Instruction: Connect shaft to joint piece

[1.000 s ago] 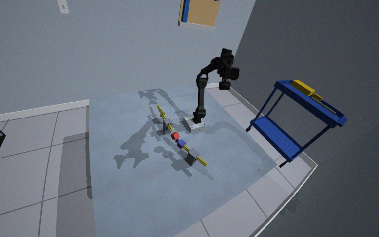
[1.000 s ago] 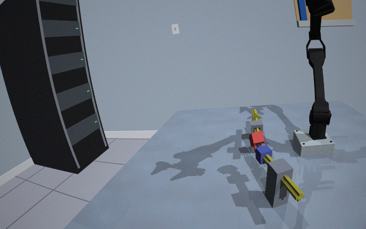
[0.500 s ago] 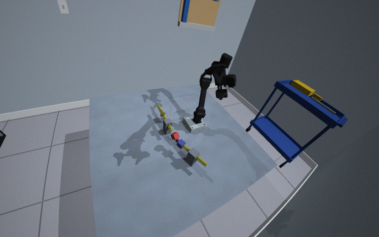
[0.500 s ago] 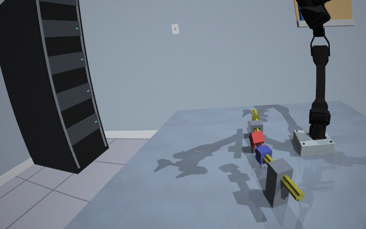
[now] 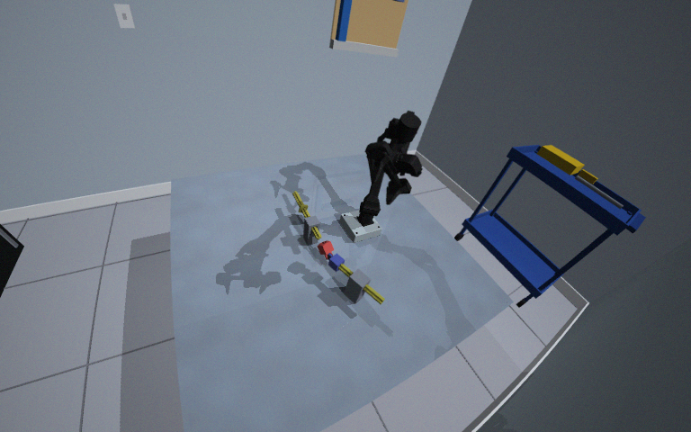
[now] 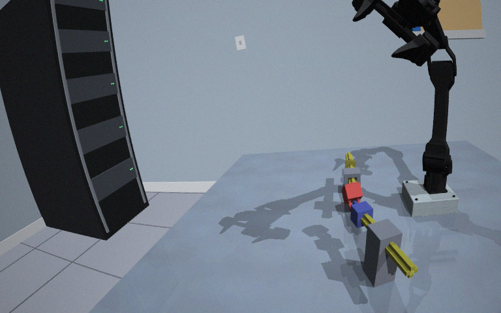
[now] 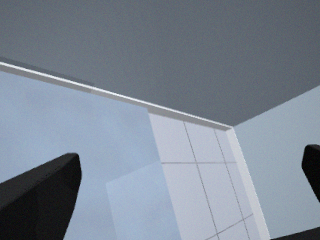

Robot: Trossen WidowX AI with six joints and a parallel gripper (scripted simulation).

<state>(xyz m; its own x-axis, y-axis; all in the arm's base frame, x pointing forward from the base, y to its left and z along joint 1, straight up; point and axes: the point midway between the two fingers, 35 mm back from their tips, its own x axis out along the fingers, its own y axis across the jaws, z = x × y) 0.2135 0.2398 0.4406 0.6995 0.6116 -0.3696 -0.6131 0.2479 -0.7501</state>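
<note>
Right now the joint piece is 5 cm ahead of my gripper tip, 13 cm to the right of it and 35 cm below it.
</note>
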